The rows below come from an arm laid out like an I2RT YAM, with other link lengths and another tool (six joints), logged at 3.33 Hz.
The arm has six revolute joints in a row. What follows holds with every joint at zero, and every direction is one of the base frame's.
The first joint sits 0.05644 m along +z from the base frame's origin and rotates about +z.
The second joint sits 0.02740 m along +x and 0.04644 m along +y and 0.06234 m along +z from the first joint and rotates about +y.
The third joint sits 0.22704 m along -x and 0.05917 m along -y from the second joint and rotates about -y.
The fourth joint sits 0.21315 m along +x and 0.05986 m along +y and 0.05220 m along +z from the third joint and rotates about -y.
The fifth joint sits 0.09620 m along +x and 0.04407 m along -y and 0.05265 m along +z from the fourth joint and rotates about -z.
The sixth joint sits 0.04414 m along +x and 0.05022 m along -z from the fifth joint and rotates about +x.
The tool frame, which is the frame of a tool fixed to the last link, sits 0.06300 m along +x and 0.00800 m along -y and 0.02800 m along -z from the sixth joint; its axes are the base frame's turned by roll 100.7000, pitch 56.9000 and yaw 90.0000 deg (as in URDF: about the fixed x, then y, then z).
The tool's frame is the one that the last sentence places.
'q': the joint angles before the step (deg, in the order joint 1, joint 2, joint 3, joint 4, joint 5, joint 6). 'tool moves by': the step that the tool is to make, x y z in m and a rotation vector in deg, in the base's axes. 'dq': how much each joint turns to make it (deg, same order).
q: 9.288, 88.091, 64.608, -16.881, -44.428, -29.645
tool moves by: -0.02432, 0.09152, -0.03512, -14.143, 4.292, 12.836
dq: 17.708, 11.294, 11.445, -12.508, 12.056, -6.166
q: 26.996, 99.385, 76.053, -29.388, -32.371, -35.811
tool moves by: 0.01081, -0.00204, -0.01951, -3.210, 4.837, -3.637
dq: -0.451, 5.918, 4.539, -3.047, 2.393, 2.586
